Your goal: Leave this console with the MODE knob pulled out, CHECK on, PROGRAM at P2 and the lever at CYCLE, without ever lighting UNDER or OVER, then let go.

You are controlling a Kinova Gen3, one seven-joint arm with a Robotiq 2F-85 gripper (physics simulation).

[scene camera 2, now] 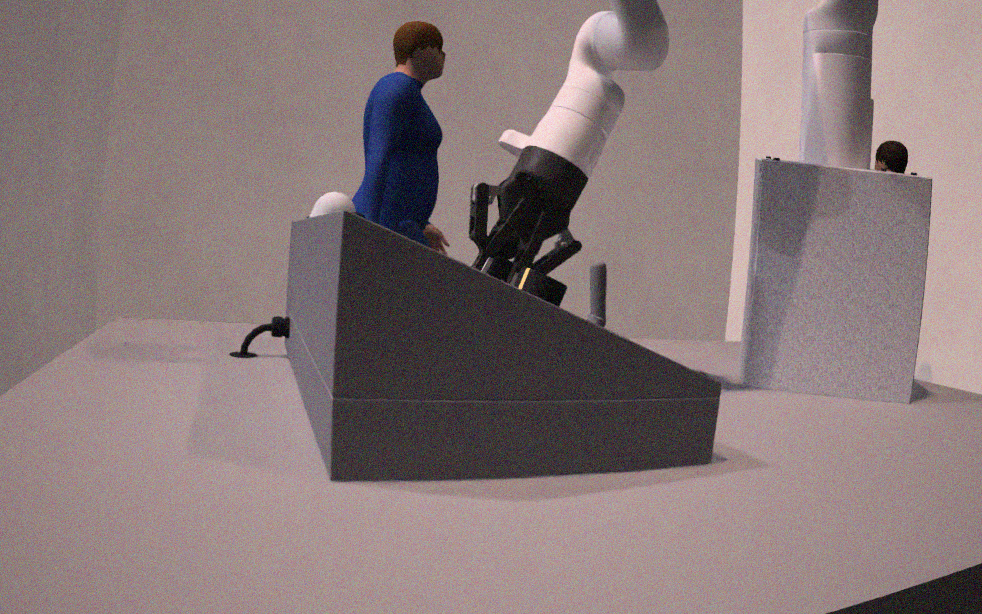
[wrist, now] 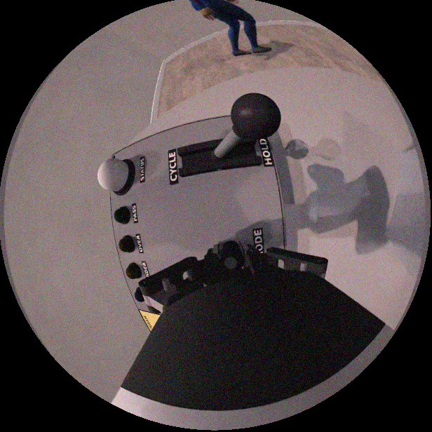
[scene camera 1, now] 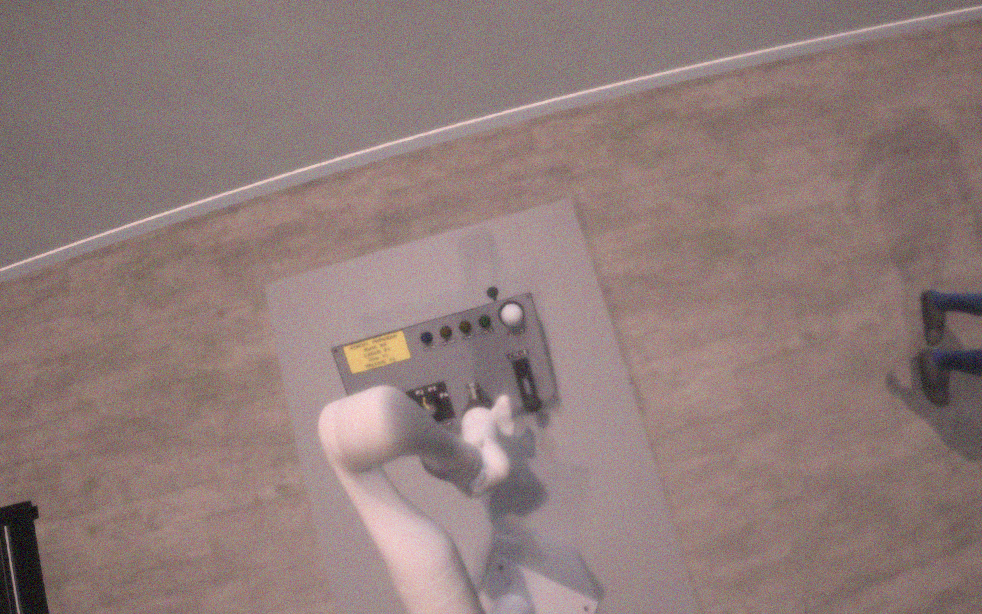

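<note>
The grey console stands on the table. My gripper is shut on the dark MODE knob in the wrist view; in scene camera 2 the console's edge hides its fingertips. The black-balled lever leans toward HOLD; its ball is on that side. PASS, OVER and UNDER look dark, as does the blue lamp. The PROGRAM dial shows a yellow pointer, but its setting is unreadable. CHECK cannot be made out.
The white STATUS dome stands at the console's back corner. A yellow label lies on its panel. A grey post rises beyond the sloping edge. A person in blue stands behind the table.
</note>
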